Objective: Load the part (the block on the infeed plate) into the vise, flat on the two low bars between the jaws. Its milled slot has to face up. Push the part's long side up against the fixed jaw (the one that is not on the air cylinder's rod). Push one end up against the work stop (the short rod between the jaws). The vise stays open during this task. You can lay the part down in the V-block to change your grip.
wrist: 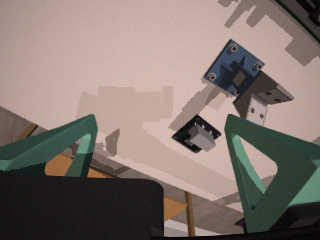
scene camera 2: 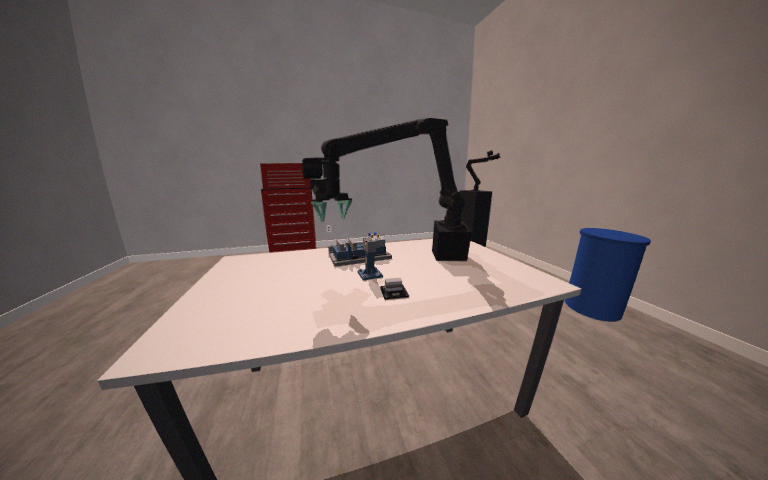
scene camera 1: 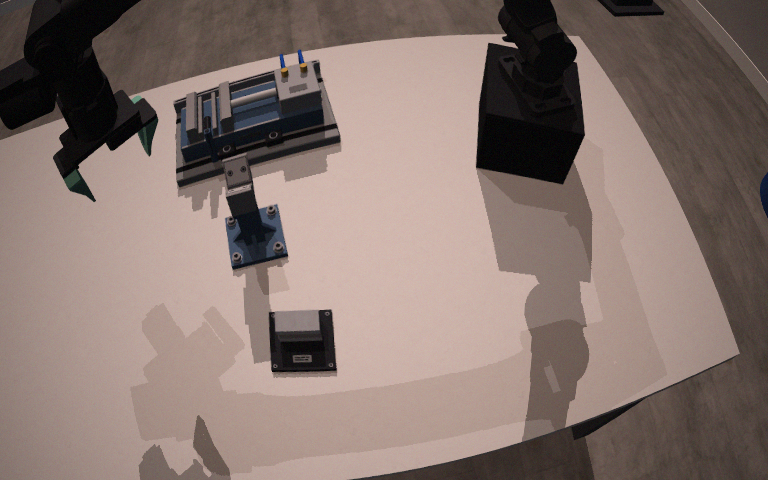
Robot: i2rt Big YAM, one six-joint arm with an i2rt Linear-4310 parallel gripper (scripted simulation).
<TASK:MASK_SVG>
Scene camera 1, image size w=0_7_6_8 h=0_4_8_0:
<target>my gripper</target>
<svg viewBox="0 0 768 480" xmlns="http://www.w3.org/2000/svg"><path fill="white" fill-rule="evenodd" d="M105 80L97 97L93 100L94 102L89 106L84 104L74 109L64 107L77 133L78 140L75 140L70 129L67 129L59 137L63 148L53 156L53 160L67 188L71 192L87 196L93 202L96 200L78 171L79 164L106 143L108 148L114 151L136 133L138 133L145 152L148 156L151 156L152 140L158 124L156 111L140 95L130 99L123 90L117 91L114 97L118 109L115 109Z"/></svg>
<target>part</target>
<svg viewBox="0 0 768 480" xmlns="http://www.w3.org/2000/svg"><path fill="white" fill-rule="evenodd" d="M275 311L275 332L279 335L280 342L323 340L319 310Z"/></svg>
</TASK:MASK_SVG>
